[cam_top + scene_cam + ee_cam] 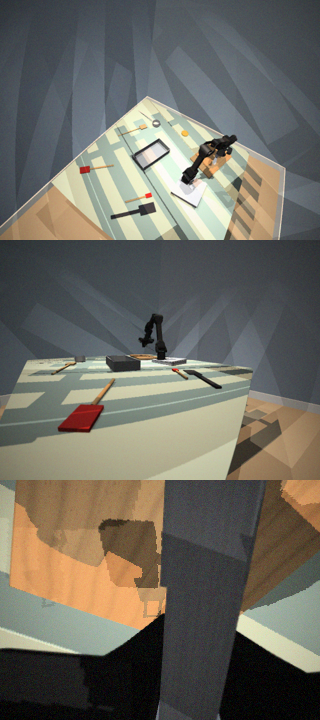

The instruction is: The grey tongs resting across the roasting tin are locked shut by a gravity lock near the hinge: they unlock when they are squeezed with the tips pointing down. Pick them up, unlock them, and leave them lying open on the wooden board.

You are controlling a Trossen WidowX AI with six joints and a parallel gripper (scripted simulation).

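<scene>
Right now my gripper tip is 10 mm short of the wooden board, 40 mm to the right of it and 100 mm above it. Round my gripper tip: roasting tin 450 mm ahead, 390 mm to the left, 80 mm below; yellow disc 360 mm ahead, 30 mm to the right, 100 mm below; black turner 230 mm ahead, 820 mm to the left, 110 mm below.
</scene>
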